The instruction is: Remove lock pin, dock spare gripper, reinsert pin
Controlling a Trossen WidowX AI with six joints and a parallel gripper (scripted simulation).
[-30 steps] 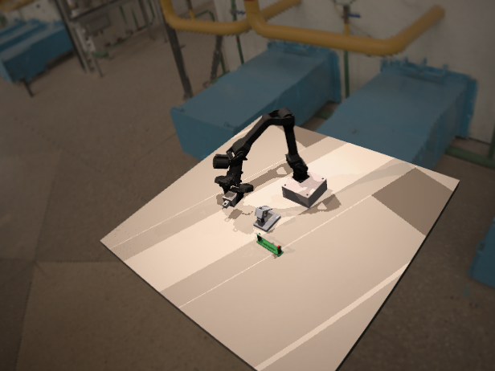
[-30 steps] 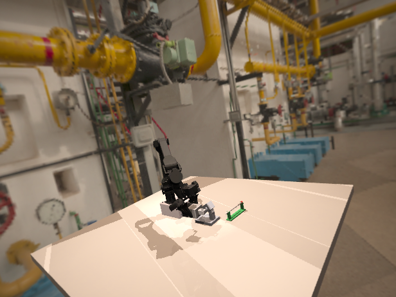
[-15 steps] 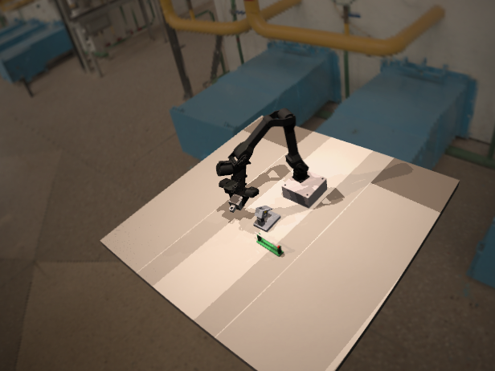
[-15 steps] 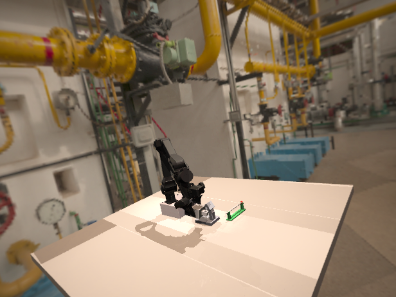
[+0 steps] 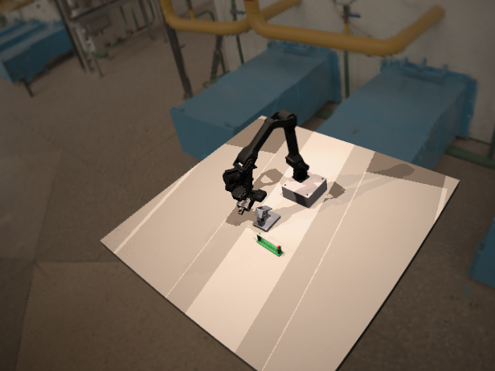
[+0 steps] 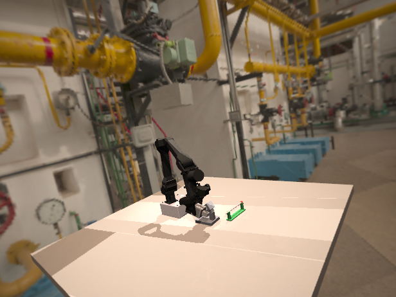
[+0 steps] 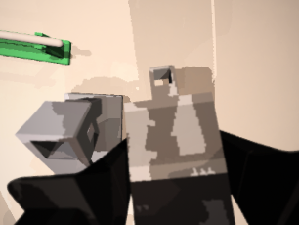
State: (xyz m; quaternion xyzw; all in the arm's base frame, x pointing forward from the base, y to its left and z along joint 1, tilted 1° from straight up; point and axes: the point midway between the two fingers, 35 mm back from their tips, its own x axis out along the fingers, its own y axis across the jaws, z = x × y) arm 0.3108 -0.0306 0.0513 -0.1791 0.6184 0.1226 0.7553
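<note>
Now: the spare gripper 1 cm above my gripper tip. Round my gripper tip: grey mount 4 cm behind, 9 cm to the left, 4 cm below; then green cradle 4 cm ahead, 21 cm to the left, 7 cm below.
</note>
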